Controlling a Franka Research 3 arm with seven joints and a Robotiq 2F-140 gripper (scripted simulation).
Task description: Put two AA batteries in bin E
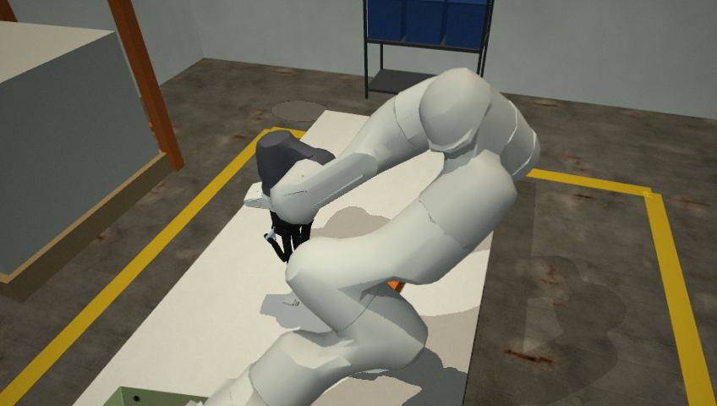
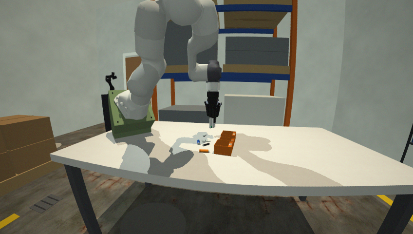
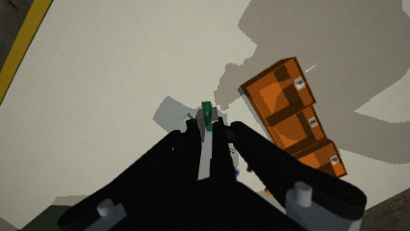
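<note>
The orange bin row lies 150 mm to the right of my hand, 80 mm ahead of it and 70 mm below it. The rest, counted from my hand: white part 90 mm below, 50 mm behind; domino 100 mm to the right, 90 mm below, 30 mm behind; green AA battery 30 mm below.
</note>
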